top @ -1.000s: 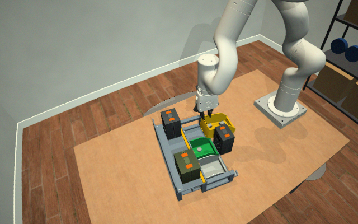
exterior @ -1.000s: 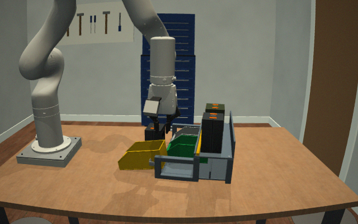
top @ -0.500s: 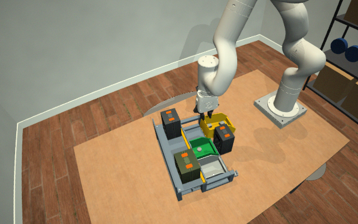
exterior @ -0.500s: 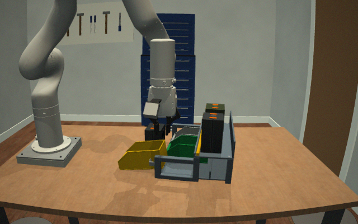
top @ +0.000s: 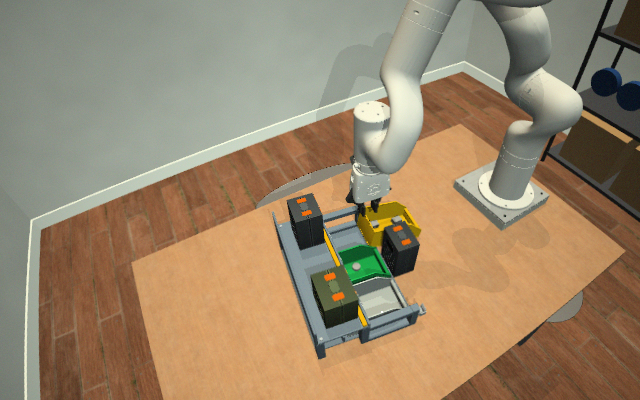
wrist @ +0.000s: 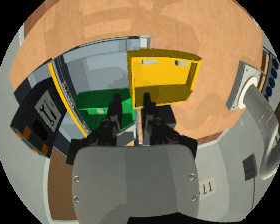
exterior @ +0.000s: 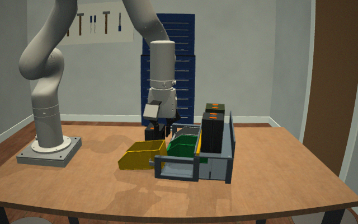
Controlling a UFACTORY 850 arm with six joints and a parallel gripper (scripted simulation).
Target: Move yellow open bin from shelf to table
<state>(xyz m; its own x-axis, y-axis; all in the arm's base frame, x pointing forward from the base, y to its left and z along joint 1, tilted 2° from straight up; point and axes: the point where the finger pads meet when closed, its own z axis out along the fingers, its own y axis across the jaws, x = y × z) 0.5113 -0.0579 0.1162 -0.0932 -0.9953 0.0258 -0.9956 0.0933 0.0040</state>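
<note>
Right now my hand is 11 cm above the yellow bin, 8 cm past it and 1 cm to the right of it. The rest, counted from my hand: grey bin (22 cm to the left, 11 cm below, 10 cm ahead); olive box (21 cm to the left, 20 cm ahead, 1 cm below); green bin (11 cm below, 10 cm to the left, 9 cm ahead).
</note>
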